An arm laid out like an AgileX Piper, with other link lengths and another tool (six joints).
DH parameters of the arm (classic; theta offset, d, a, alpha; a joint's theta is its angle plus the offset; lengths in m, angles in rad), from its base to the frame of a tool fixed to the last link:
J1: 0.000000 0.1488 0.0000 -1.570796
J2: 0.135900 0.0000 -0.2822 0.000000
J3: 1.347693 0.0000 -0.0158 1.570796
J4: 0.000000 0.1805 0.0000 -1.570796
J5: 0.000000 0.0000 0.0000 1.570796
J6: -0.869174 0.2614 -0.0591 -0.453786
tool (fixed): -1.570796 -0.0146 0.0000 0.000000
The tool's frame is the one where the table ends.
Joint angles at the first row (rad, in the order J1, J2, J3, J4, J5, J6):
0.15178 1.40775 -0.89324 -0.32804 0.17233 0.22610
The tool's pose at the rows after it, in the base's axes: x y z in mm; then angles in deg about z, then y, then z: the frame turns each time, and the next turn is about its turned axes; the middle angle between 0 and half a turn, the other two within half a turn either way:
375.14 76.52 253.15 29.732 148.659 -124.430
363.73 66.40 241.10 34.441 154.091 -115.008
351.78 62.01 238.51 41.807 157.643 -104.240
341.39 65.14 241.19 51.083 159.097 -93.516
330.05 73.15 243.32 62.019 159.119 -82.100
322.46 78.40 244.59 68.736 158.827 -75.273
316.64 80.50 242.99 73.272 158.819 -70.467
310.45 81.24 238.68 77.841 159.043 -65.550
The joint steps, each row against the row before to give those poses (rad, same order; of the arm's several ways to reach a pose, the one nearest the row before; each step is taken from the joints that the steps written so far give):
0.00002 -0.01397 -0.05521 0.05177 0.17835 0.00217
0.00001 -0.00001 -0.07060 0.05295 0.19463 0.00000
-0.00002 -0.00144 -0.08281 0.04932 0.17873 -0.00403
0.00001 0.00000 -0.07585 0.05500 0.13735 -0.02049
0.00000 -0.00062 -0.05718 0.06131 0.10939 -0.02395
-0.00003 0.00001 -0.03311 0.03386 0.06566 -0.01205
0.00003 0.00000 -0.01233 0.01529 0.03906 -0.00228
0.00001 0.00001 -0.00002 0.00852 0.02991 0.00002

